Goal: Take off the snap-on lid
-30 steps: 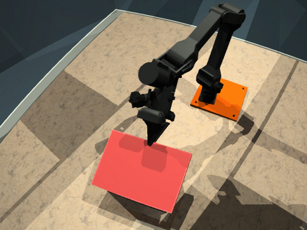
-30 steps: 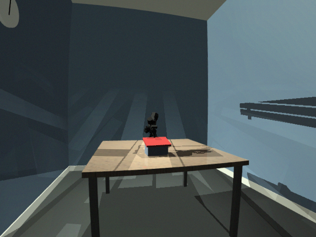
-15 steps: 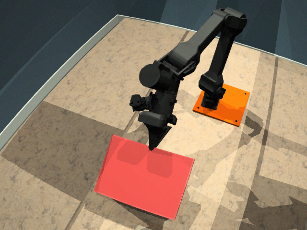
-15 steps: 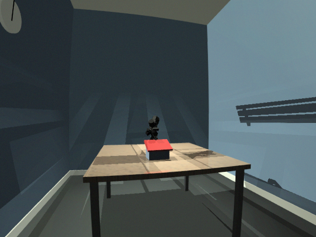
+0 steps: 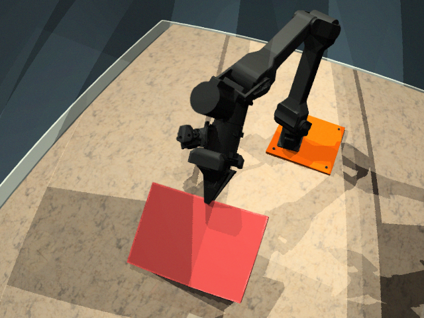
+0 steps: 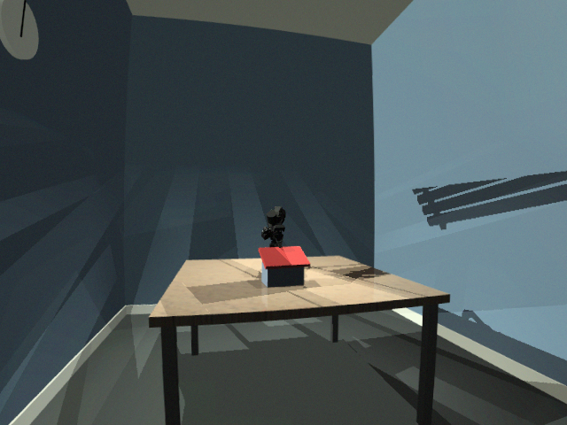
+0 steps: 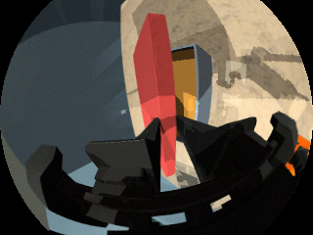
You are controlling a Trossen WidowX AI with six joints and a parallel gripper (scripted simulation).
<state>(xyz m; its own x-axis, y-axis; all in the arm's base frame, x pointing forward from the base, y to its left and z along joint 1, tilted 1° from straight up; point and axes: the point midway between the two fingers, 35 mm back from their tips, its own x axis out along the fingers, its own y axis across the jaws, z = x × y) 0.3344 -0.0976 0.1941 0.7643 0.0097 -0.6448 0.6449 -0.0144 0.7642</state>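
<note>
Right now my gripper tip is 7 cm short of the red lid and 3 cm above it. Round my gripper tip: storage box (6 cm ahead, 12 cm below).
</note>
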